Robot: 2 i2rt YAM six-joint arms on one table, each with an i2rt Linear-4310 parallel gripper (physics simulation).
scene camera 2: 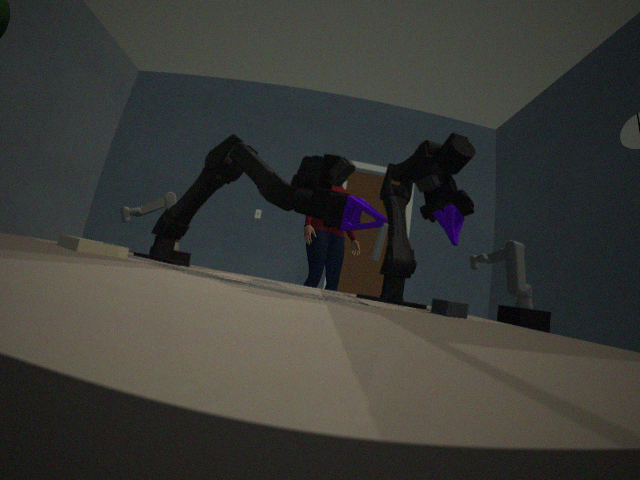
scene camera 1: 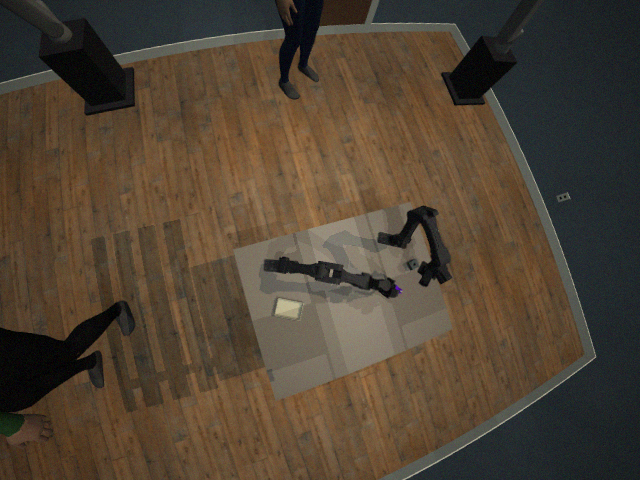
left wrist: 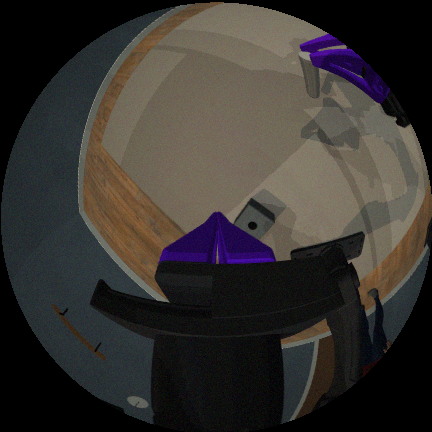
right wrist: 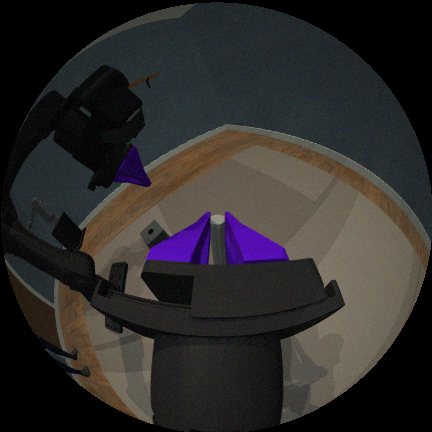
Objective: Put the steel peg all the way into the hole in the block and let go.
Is the left gripper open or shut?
Shut.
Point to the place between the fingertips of the left gripper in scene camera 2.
454,244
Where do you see a block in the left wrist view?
255,219
